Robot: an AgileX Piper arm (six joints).
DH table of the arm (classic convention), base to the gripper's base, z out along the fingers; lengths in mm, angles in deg. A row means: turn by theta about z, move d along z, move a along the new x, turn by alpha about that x. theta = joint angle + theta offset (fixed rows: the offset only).
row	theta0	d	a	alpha
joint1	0	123	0	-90
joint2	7.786	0	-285.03	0
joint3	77.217	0	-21.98	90
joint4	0	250.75	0	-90
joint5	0	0	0	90
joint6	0	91	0	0
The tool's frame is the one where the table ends.
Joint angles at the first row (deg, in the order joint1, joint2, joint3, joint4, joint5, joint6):
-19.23 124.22 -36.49 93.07 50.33 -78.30
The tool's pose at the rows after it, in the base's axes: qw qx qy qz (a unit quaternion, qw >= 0); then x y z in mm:
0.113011 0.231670 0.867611 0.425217 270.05 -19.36 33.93
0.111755 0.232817 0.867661 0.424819 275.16 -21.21 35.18
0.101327 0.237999 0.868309 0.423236 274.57 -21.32 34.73
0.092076 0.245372 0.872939 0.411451 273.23 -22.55 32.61
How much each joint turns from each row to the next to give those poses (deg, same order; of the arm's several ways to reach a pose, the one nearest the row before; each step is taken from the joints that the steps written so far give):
0.00 0.00 -0.90 1.12 0.82 -1.31
0.00 0.00 -1.30 -1.15 -0.16 1.90
0.00 0.00 -0.18 -1.24 -0.35 1.91
0.00 0.00 0.00 -0.96 -1.60 1.54

